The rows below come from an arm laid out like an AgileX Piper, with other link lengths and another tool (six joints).
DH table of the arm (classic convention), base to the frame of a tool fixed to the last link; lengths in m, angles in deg. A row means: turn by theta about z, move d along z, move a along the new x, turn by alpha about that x. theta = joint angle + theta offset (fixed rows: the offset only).
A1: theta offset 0  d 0.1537  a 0  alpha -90
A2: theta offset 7.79  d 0  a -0.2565  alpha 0
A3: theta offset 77.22  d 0  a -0.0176  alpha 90
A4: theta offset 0  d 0.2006  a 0  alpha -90
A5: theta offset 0  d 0  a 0  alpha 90
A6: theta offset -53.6  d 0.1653  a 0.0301  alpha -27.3
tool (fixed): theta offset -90  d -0.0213  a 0  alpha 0
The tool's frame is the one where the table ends.
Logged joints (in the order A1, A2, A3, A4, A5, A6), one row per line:
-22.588, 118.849, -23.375, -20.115, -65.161, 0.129
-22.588, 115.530, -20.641, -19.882, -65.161, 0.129
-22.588, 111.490, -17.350, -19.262, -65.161, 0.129
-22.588, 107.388, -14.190, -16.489, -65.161, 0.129
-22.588, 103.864, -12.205, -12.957, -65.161, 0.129
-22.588, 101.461, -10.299, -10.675, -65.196, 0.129
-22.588, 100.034, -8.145, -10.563, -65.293, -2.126
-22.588, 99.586, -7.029, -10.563, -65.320, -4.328
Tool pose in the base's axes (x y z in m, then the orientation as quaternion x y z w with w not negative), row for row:
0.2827, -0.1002, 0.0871, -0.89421, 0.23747, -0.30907, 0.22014
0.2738, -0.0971, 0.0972, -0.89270, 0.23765, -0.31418, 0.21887
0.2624, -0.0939, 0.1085, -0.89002, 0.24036, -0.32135, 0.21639
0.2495, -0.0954, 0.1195, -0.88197, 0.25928, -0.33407, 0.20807
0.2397, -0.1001, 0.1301, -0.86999, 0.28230, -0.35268, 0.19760
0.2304, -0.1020, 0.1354, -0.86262, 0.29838, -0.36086, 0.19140
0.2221, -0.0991, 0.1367, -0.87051, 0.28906, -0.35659, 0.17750
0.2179, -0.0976, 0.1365, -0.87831, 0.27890, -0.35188, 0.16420
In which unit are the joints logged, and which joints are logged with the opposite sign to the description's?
The joints are logged in degrees. Opposite sign: none.
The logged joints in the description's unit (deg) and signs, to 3 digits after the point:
-22.588, 118.849, -23.375, -20.115, -65.161, 0.129
-22.588, 115.530, -20.641, -19.882, -65.161, 0.129
-22.588, 111.490, -17.350, -19.262, -65.161, 0.129
-22.588, 107.388, -14.190, -16.489, -65.161, 0.129
-22.588, 103.864, -12.205, -12.957, -65.161, 0.129
-22.588, 101.461, -10.299, -10.675, -65.196, 0.129
-22.588, 100.034, -8.145, -10.563, -65.293, -2.126
-22.588, 99.586, -7.029, -10.563, -65.320, -4.328

